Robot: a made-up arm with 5 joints.
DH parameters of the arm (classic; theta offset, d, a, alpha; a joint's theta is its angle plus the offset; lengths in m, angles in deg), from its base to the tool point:
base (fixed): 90 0.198 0 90
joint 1: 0 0.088 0.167 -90
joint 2: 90 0.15 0.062 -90
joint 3: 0 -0.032 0.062 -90
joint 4: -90 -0.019 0.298 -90
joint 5: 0 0.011 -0.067 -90
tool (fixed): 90 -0.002 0 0
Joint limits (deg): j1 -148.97..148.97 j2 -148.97..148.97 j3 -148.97..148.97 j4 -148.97..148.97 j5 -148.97..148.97
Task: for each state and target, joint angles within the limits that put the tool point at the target. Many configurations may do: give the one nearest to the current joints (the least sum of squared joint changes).
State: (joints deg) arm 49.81 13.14 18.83 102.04 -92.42
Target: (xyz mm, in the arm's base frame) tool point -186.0 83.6 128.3
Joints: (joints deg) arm 51.54 32.57 58.40 82.56 -89.87
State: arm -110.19 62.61 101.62 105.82 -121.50
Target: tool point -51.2 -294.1 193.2
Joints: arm -123.63 61.91 100.43 103.81 -125.63
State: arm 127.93 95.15 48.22 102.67 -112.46
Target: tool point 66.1 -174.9 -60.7
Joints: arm 82.49 99.94 14.75 100.40 -101.38
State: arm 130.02 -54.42 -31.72 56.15 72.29
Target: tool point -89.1 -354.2 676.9
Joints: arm 99.96 -67.33 -26.22 77.57 92.16
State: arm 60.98 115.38 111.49 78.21 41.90
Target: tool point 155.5 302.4 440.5
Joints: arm 38.22 98.23 143.34 59.46 68.44
